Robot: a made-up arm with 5 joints.
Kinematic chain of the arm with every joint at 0, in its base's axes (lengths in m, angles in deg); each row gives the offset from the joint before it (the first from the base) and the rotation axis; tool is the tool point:
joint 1: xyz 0 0 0.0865 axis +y
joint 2: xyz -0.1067 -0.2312 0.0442 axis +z
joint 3: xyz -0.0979 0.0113 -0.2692 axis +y
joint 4: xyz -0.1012 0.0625 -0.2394 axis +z
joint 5: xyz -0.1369 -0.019 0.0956 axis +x
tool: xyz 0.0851 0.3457 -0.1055
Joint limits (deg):
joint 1: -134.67..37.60
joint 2: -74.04..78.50
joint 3: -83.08..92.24
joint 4: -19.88..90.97
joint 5: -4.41..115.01
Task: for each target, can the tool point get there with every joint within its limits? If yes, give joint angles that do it. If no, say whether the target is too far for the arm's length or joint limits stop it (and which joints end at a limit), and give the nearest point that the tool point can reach.
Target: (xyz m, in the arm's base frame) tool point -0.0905 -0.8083 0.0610
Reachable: no: joint limits stop it (at a limit: joint 2, joint 4, joint 5) | nearest point -0.2242 -0.7669 0.0233 | short by 0.145 m
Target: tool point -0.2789 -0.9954 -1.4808
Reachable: no: too far | nearest point -0.1300 -0.5397 -0.6441 | short by 0.964 m
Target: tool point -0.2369 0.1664 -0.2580
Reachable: yes | joints -2.23 -50.32 -49.32 52.83 72.88
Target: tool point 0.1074 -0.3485 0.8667
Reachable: no: joint limits stop it (at a limit: joint 1, joint 2, joint 3, joint 5) | nearest point 0.1708 -0.2726 0.6424 | short by 0.245 m
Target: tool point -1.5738 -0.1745 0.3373
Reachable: no: too far | nearest point -0.8008 -0.2062 0.1543 | short by 0.795 m
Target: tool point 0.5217 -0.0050 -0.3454
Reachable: yes | joints -82.43 -27.58 -56.34 78.86 40.19
